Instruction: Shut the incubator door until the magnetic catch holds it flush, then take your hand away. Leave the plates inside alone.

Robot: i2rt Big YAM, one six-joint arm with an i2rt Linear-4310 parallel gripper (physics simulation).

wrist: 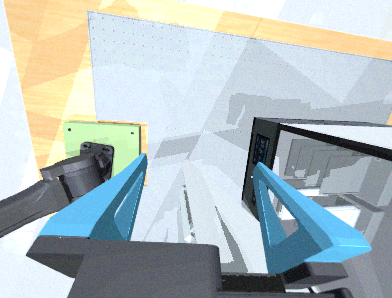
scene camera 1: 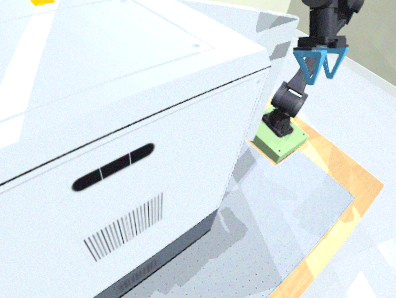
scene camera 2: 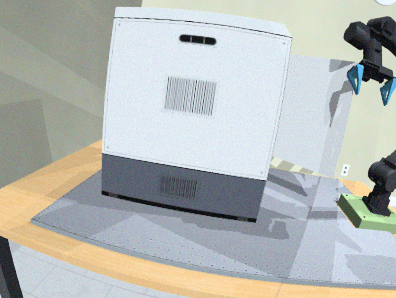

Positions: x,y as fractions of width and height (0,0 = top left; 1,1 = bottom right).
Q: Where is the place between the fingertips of the gripper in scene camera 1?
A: At 0.81,0.27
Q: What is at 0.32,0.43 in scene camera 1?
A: An incubator.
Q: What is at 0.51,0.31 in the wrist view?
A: A perforated grey table.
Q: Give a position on a perforated grey table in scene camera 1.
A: At 0.68,0.73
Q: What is the gripper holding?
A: Nothing.
